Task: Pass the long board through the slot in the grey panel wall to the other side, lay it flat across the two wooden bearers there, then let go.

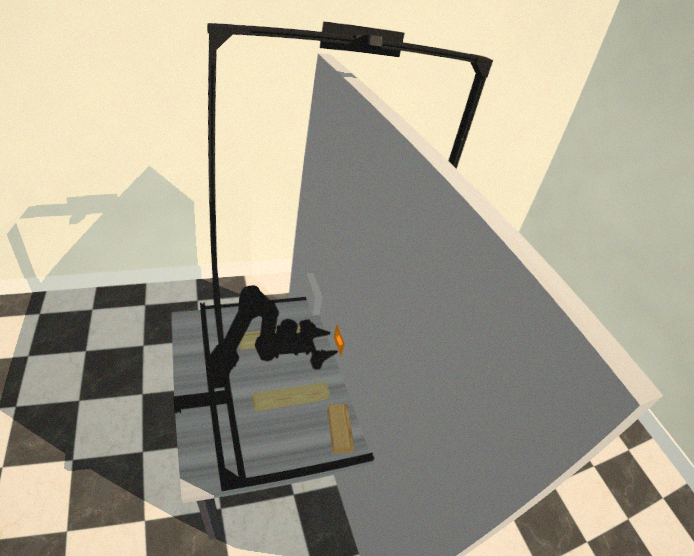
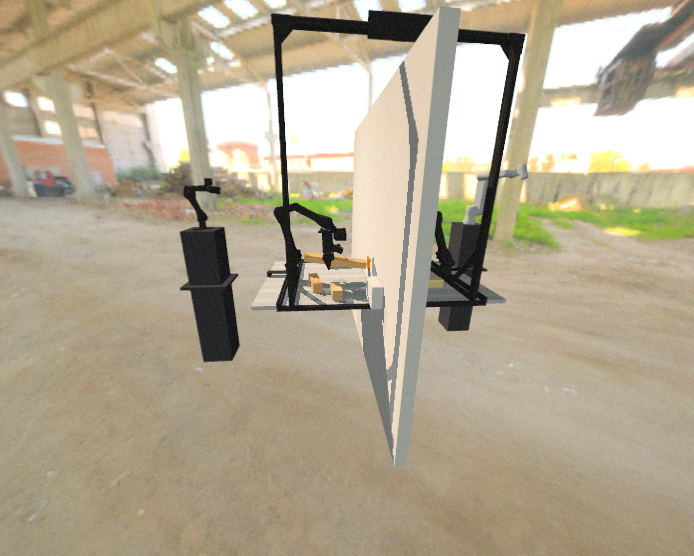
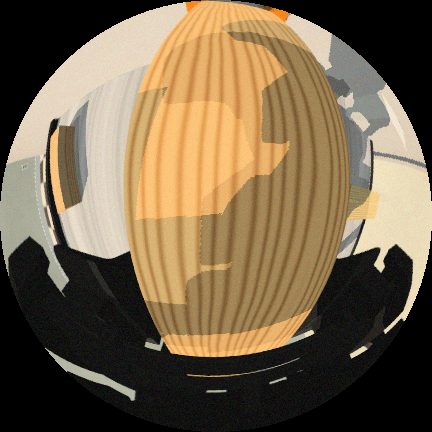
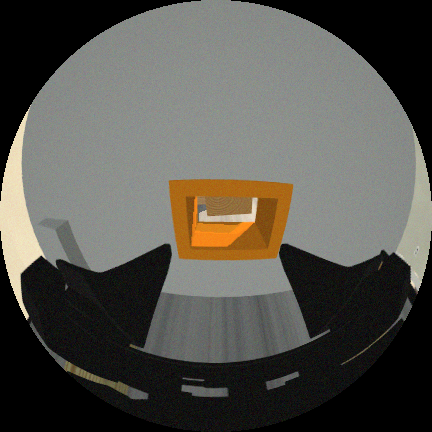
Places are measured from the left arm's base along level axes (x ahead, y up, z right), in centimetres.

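Where they show: left gripper, fingertip midpoint: (image 2: 328, 268); right gripper, fingertip midpoint: (image 1: 333, 342) (image 4: 227, 250); right arm's base, origin of the base link: (image 1: 218, 380) (image 2: 445, 273).
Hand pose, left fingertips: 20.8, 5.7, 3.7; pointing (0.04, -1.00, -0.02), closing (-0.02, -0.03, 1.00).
Note:
Each offset is from my left fingertips to the top centre of the thing, as dx, dy, dz. "spot": to the spot under its first point.
The long board (image 2: 347, 261) (image 3: 225, 200) is held above the table on the left arm's side, nearly level. My left gripper (image 2: 329, 262) is shut on it from above. The board's end @[spot: +20.5, +1.5, +0.5] (image 4: 227, 206) shows through the orange-framed slot @[spot: +27.8, +2.4, -3.4] (image 1: 341, 349) (image 4: 230, 188) in the grey panel wall (image 1: 434, 318) (image 2: 376, 173) (image 4: 215, 100); I cannot tell whether it is inside the slot. My right gripper (image 1: 333, 342) (image 4: 227, 250) is open and empty, facing the slot on the other side. One wooden bearer @[+47.7, -3.2, -14.4] (image 1: 290, 396) lies there in full sight; another @[+48.7, -3.2, +12.0] (image 1: 249, 339) is partly hidden by the right arm.
A wooden block @[+34.8, -3.8, -29.1] (image 1: 340, 428) lies by the wall on the right arm's side. Two wooden blocks @[-7.6, -2.6, +9.3] (image 2: 315, 283) @[+2.8, -2.6, +22.1] (image 2: 336, 291) lie below the board on the left arm's side. A pale bracket @[spot: +18.9, +0.0, +37.8] (image 2: 375, 292) stands against the wall. A black frame (image 2: 282, 144) (image 1: 212, 144) spans the table.

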